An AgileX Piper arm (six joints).
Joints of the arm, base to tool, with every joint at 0 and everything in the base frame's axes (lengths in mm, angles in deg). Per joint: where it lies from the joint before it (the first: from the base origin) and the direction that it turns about. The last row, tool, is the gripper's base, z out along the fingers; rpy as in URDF.
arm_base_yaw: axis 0 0 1 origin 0.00 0.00 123.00
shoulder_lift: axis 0 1 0 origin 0.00 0.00 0.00
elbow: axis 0 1 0 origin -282.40 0.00 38.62
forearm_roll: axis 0.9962 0 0.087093 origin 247.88 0.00 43.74
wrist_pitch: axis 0 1 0 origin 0.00 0.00 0.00
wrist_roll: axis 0.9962 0 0.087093 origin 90.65 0.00 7.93
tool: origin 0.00 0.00 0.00 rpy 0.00 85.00 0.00
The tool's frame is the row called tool.
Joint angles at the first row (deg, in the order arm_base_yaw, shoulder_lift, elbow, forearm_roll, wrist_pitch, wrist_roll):
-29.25, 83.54, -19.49, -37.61, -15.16, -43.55
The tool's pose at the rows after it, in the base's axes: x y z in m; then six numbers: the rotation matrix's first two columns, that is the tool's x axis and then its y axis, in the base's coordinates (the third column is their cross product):
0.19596 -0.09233 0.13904 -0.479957 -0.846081 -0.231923 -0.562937 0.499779 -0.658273
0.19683 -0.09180 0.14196 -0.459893 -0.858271 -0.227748 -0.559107 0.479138 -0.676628
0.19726 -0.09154 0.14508 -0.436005 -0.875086 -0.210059 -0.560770 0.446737 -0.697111
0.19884 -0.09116 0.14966 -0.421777 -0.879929 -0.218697 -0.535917 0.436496 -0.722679
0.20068 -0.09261 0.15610 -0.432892 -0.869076 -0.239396 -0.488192 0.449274 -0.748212
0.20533 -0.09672 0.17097 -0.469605 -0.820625 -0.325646 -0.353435 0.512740 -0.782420
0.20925 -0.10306 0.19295 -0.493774 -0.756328 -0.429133 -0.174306 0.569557 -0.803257
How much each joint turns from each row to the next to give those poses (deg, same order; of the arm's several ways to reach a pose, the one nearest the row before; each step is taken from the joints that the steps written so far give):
0.00, 0.00, 0.00, -0.50, -0.54, 0.00
0.00, -0.54, 0.00, -0.14, -0.87, -0.92
0.00, -0.67, -0.01, 0.22, -0.56, -2.00
0.00, -0.70, 0.01, 1.06, -1.65, -1.09
0.00, -0.93, -0.23, 3.40, -1.27, -1.50
0.00, -1.72, -0.83, 6.98, -2.98, -0.01
0.00, -2.60, -1.46, 8.50, -2.83, 0.00

